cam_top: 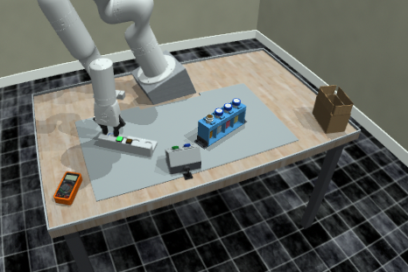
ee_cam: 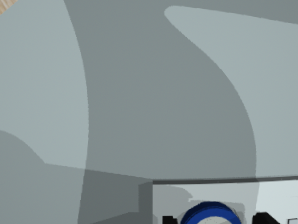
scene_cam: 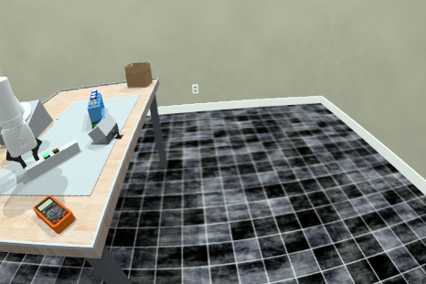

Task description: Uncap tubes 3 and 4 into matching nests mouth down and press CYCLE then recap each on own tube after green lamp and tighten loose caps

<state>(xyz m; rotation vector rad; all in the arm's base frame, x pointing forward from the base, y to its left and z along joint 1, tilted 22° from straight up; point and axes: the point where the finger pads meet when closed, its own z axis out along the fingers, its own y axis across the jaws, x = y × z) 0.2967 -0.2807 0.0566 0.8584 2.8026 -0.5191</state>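
Now: hand 30 mm above the blue-and-white cap. From my hand the other things lie so: green key (210 mm to the left, 200 mm ahead, 20 mm above); blue key (250 mm to the left, 200 mm ahead, 20 mm above); key housing (230 mm to the left, 220 mm ahead, 10 mm above).
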